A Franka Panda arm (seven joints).
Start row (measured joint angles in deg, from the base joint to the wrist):
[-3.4 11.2 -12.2 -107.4 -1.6 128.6 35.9]
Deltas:
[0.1 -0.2 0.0 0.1 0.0 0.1 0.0]
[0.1 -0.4 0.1 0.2 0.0 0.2 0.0]
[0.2 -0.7 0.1 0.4 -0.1 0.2 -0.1]
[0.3 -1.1 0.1 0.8 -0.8 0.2 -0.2]
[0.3 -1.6 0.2 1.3 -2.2 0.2 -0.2]
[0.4 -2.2 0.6 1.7 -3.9 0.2 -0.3]
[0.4 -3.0 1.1 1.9 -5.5 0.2 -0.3]
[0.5 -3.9 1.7 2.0 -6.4 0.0 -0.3]
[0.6 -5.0 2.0 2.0 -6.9 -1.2 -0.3]
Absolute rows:
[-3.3 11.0 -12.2 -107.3 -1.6 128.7 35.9]
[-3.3 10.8 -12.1 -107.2 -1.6 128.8 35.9]
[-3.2 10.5 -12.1 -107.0 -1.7 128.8 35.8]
[-3.1 10.1 -12.1 -106.6 -2.4 128.8 35.7]
[-3.1 9.6 -12.0 -106.1 -3.8 128.8 35.7]
[-3.0 9.0 -11.6 -105.7 -5.5 128.8 35.6]
[-3.0 8.2 -11.1 -105.5 -7.1 128.8 35.6]
[-2.9 7.3 -10.5 -105.4 -8.0 128.6 35.6]
[-2.8 6.2 -10.2 -105.4 -8.5 127.4 35.6]

